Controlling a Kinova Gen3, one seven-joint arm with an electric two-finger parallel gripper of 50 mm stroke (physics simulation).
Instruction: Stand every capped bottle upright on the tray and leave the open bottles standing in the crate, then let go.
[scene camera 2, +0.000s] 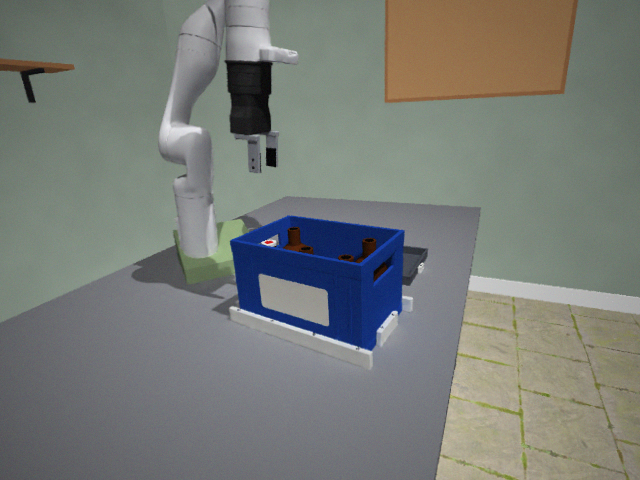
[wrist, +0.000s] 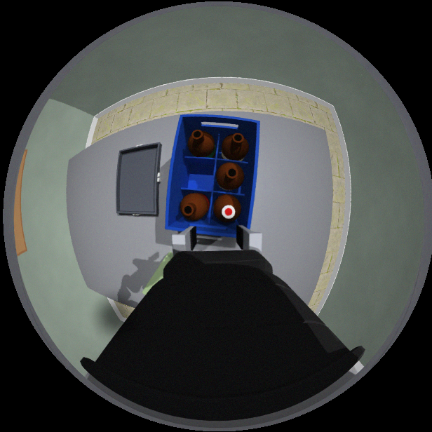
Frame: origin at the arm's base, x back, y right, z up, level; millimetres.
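Where they show: gripper, between the fingertips: (scene camera 2: 263, 169); arm's base, origin of its link: (scene camera 2: 201, 248).
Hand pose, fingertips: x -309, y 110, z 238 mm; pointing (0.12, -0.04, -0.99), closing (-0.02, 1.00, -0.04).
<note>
Things, the pixels of their top centre, and the offset from my fingertips. "pt": a spot on its surface instead.
- blue crate, centre of its top: (scene camera 2: 317, 235) dx -99, dy -12, dz -124 mm
- red cap, centre of its top: (scene camera 2: 268, 242) dx -10, dy +22, dz -136 mm
- dark grey tray, a spot on its surface: (scene camera 2: 422, 256) pt dx -238, dy -337, dz -275 mm
A blue crate (scene camera 2: 297, 268) (wrist: 254, 170) with six compartments stands on the table. A bottle with a white and red cap (scene camera 2: 268, 242) (wrist: 228, 212) stands in its near right compartment in the wrist view. Several open brown bottles stand in the crate, among them one at the near left (wrist: 194, 206), one at the middle right (wrist: 230, 176) and two at the far end. The middle left compartment holds no bottle. The dark grey tray (scene camera 2: 422, 256) (wrist: 138, 180) lies beside the crate and is empty. My gripper (scene camera 2: 265, 157) (wrist: 216, 234) is open and empty, above the crate's near end.
White strips (scene camera 2: 299, 335) stand on the table around the crate's base. The green robot base (scene camera 2: 206, 268) is behind the crate, to the left in the scene view. A wooden shelf (scene camera 2: 36, 65) and a brown board (scene camera 2: 478, 49) are on the walls.
</note>
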